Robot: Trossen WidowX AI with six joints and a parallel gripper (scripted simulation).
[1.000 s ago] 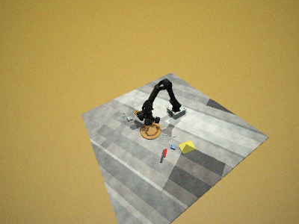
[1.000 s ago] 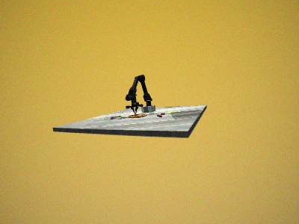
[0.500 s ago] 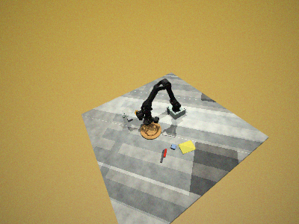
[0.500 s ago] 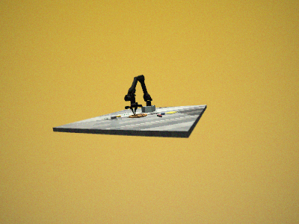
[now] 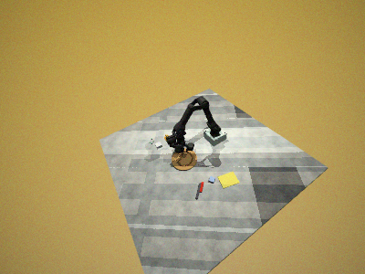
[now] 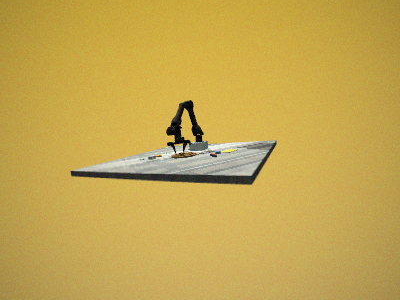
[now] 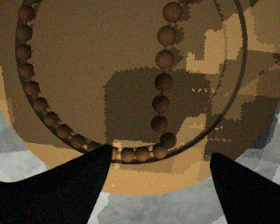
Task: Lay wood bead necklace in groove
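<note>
My gripper tip is now 60 mm to the right of the round bead board, 20 mm short of it and 10 mm above it. Also, from my gripper tip: thin grey stick: 190 mm to the left, 110 mm behind, 20 mm below; small blue block: 310 mm to the left, 90 mm behind, 10 mm below; grey piece: 160 mm to the right, 160 mm ahead, 10 mm below.
</note>
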